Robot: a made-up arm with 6 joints. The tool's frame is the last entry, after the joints. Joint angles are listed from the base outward. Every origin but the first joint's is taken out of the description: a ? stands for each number. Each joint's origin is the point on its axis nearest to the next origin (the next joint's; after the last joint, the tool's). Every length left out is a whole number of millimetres.
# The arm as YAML. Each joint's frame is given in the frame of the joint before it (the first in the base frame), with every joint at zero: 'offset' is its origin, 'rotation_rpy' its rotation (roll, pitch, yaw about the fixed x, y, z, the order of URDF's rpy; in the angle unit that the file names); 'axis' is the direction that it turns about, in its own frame. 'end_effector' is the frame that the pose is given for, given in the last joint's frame.
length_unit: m
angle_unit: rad
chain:
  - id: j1
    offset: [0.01, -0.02, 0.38]
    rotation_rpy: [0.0, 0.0, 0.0]
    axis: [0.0, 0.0, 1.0]
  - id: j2
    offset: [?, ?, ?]
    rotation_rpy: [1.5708, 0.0, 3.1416]
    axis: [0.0, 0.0, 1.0]
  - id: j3
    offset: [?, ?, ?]
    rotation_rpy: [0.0, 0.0, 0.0]
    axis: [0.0, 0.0, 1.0]
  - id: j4
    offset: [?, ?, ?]
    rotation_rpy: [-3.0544, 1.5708, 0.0]
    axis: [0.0, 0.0, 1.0]
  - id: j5
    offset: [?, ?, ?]
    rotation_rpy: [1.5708, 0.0, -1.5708]
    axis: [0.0, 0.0, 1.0]
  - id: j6
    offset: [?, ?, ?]
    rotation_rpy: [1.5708, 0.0, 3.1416]
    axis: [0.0, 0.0, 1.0]
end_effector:
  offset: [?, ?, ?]
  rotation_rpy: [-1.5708, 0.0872, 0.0]
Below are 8 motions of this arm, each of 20 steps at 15 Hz.
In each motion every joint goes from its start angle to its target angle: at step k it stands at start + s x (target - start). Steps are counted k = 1, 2, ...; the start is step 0. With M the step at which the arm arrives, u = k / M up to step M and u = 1 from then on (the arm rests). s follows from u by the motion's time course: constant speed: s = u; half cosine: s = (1 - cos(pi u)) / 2; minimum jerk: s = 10 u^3 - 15 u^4 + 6 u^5.
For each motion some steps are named. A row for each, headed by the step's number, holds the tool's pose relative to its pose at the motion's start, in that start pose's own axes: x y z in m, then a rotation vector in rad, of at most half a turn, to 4 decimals.
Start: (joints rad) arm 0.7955 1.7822 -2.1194 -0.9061 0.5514 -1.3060
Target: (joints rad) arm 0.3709 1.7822 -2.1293 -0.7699 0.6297 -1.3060
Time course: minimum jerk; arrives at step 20
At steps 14, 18, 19, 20:
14: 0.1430 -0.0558 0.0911 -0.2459 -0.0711 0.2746
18: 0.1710 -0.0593 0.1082 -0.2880 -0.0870 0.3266
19: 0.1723 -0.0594 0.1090 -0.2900 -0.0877 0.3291
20: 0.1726 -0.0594 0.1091 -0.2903 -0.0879 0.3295

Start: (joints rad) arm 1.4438 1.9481 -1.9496 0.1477 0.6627 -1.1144
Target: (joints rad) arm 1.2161 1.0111 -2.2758 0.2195 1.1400 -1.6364
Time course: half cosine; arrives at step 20
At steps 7, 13, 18, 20:
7: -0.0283 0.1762 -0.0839 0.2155 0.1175 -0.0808
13: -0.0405 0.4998 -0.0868 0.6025 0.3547 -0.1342
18: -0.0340 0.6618 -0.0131 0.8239 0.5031 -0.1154
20: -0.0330 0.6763 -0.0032 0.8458 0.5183 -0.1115

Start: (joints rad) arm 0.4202 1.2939 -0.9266 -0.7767 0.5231 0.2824
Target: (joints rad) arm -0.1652 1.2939 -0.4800 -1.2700 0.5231 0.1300
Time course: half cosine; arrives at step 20
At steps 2, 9, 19, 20:
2: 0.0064 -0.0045 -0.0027 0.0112 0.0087 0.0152
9: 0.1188 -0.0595 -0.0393 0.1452 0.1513 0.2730
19: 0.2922 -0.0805 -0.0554 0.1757 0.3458 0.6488
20: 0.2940 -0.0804 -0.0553 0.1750 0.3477 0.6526

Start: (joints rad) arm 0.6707 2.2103 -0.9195 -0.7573 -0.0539 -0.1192
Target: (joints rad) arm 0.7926 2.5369 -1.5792 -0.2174 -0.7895 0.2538
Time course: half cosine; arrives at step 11
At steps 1, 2, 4, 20:
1: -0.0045 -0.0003 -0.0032 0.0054 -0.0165 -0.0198
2: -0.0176 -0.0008 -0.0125 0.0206 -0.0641 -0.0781
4: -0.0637 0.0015 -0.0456 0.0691 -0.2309 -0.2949
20: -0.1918 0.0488 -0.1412 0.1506 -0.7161 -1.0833

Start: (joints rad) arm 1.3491 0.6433 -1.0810 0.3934 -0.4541 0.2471
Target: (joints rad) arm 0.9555 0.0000 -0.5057 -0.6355 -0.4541 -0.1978
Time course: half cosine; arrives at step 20
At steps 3, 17, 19, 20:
3: -0.0043 0.0061 0.0008 -0.0089 0.0925 -0.0063
17: 0.0035 0.1049 -0.0034 -0.0754 1.6235 -0.0298
19: 0.0071 0.1096 -0.0061 -0.0773 1.7069 -0.0248
20: 0.0076 0.1102 -0.0065 -0.0775 1.7175 -0.0241

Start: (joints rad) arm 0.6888 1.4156 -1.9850 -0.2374 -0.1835 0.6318
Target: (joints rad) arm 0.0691 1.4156 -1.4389 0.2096 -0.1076 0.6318
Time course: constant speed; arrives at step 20
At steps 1, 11, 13, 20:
1: 0.0089 0.0006 -0.0161 0.0359 -0.0036 0.0181
11: 0.0728 0.0495 -0.1902 0.4342 -0.0708 0.1385
13: 0.0801 0.0688 -0.2250 0.5202 -0.0908 0.1480
20: 0.0932 0.1600 -0.3363 0.8297 -0.1772 0.1390

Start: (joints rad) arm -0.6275 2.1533 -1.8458 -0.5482 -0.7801 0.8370
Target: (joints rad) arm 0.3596 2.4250 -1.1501 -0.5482 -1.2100 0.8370
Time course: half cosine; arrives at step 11
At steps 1, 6, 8, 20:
1: 0.0129 -0.0005 0.0088 -0.0178 -0.0142 0.0151
6: 0.2957 0.1267 0.2701 -0.4951 -0.3454 0.4593
8: 0.3667 0.2623 0.3606 -0.7056 -0.4556 0.6888
20: 0.3909 0.3664 0.3951 -0.8400 -0.5100 0.8509

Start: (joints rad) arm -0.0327 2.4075 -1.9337 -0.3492 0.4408 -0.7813
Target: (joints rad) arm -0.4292 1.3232 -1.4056 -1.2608 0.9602 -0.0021
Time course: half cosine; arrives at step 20
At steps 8, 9, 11, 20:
8: 0.0846 0.1019 -0.0999 0.1975 -0.1537 0.2506
9: 0.1053 0.1277 -0.1167 0.2522 -0.1954 0.3103
11: 0.1483 0.1842 -0.1443 0.3776 -0.2888 0.4347
20: 0.2543 0.3538 -0.1693 0.8113 -0.5756 0.7612

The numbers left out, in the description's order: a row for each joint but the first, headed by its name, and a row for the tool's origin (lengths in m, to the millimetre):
j2: -0.02 0.0 0.0
j3: 0.19 0.01 0.0
j4: -0.412 0.059 0.0
j5: -0.02 -0.021 0.0
j6: 0.009 0.101 0.0
tool: -0.003 -0.02 0.0

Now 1 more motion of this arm.
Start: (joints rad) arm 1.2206 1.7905 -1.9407 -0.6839 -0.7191 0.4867
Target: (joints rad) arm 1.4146 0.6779 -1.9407 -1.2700 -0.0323 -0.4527
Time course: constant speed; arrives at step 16
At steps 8, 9, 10, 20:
8: -0.3215 0.0412 0.0104 0.2237 0.8349 -0.1453
9: -0.3588 0.0585 0.0119 0.2789 0.9310 -0.1573
10: -0.3948 0.0783 0.0134 0.3401 1.0237 -0.1663
20: -0.5760 0.2459 0.0186 0.8192 1.4831 -0.1265

